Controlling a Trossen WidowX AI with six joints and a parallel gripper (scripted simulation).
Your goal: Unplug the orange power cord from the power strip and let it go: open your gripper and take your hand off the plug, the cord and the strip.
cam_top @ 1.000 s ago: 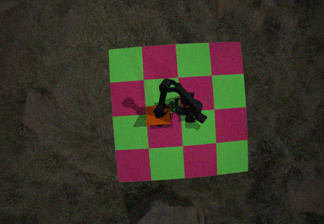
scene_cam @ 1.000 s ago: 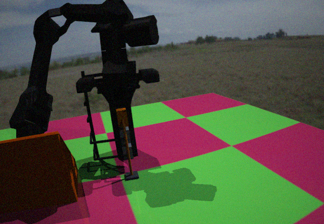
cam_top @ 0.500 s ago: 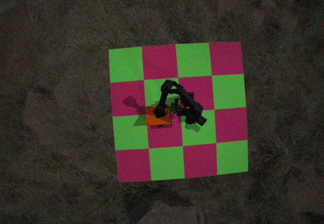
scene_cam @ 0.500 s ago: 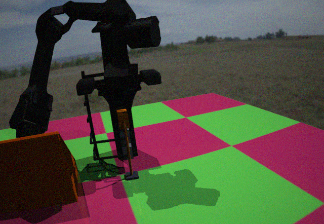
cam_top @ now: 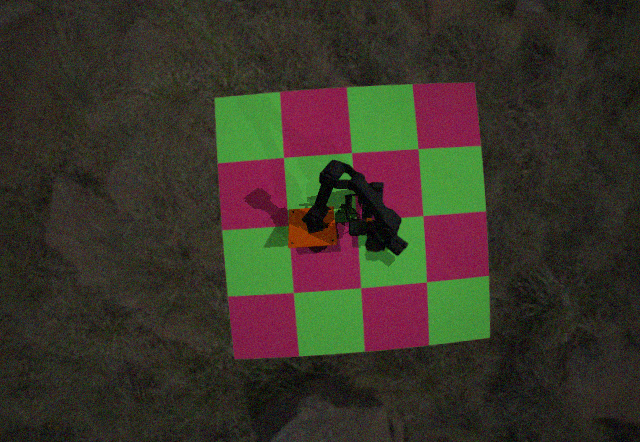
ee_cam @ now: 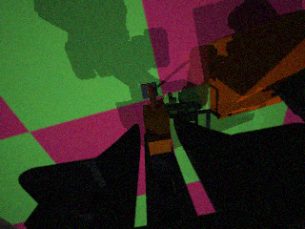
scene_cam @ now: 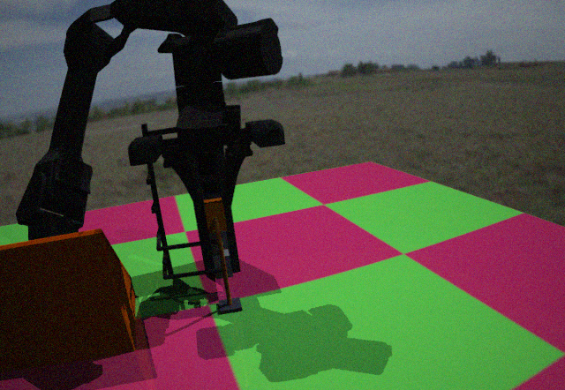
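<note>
My gripper tip is 30 mm to the right of the orange plug. Also, from my gripper tip: power strip: 130 mm to the left, 30 mm ahead, 20 mm below.
</note>
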